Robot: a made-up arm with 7 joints. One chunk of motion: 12 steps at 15 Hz.
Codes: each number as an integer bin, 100 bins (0 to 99) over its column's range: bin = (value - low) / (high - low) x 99, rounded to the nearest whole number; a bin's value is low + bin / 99 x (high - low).
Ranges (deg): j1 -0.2..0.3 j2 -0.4..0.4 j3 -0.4..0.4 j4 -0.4..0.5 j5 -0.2..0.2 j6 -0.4..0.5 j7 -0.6..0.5
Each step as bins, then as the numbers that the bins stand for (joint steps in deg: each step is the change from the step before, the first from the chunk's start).
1 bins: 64 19 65 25 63 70 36
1 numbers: 0.123 -0.246 0.125 -0.173 0.055 0.236 -0.200
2 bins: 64 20 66 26 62 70 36
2 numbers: 0.123 -0.238 0.133 -0.164 0.051 0.236 -0.200
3 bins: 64 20 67 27 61 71 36
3 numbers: 0.123 -0.238 0.141 -0.155 0.046 0.245 -0.200
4 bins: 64 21 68 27 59 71 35
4 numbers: 0.123 -0.230 0.149 -0.155 0.038 0.245 -0.211
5 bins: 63 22 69 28 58 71 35
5 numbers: 0.118 -0.222 0.158 -0.145 0.034 0.245 -0.211
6 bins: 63 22 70 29 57 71 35
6 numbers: 0.118 -0.222 0.166 -0.136 0.030 0.245 -0.211
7 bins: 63 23 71 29 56 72 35
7 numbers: 0.118 -0.214 0.174 -0.136 0.026 0.255 -0.211
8 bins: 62 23 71 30 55 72 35
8 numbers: 0.113 -0.214 0.174 -0.127 0.022 0.255 -0.211
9 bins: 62 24 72 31 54 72 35
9 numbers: 0.113 -0.206 0.182 -0.118 0.018 0.255 -0.211
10 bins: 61 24 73 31 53 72 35
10 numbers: 0.108 -0.206 0.190 -0.118 0.014 0.255 -0.211
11 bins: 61 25 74 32 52 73 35
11 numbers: 0.108 -0.198 0.198 -0.109 0.010 0.264 -0.211
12 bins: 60 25 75 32 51 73 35
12 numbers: 0.103 -0.198 0.206 -0.109 0.006 0.264 -0.211
